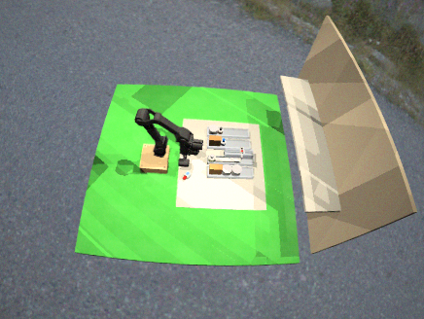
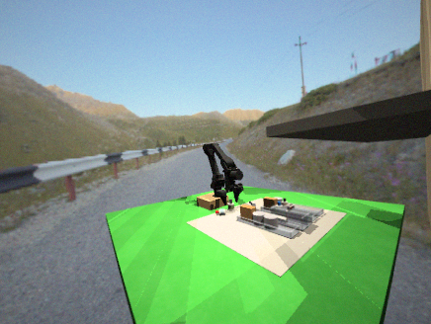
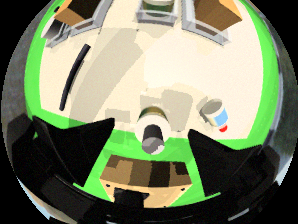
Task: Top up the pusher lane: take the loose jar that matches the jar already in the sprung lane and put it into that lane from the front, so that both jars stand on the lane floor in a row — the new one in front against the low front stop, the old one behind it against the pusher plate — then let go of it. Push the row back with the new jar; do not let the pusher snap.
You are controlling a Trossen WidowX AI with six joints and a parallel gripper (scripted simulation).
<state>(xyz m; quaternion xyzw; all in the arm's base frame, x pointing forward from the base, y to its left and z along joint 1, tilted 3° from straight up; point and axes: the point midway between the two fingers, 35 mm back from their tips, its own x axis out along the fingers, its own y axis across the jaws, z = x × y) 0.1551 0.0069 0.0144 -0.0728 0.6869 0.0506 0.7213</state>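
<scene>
Right now my gripper tip is 30 cm short of the grey lane rack, 10 cm to the right of it and 2 cm above it. The rest, counted from my gripper tip: thin black rod: 16 cm to the left, 3 cm below, 2 cm ahead; tan wall panel: 77 cm ahead, 36 cm above, 16 cm to the left.
</scene>
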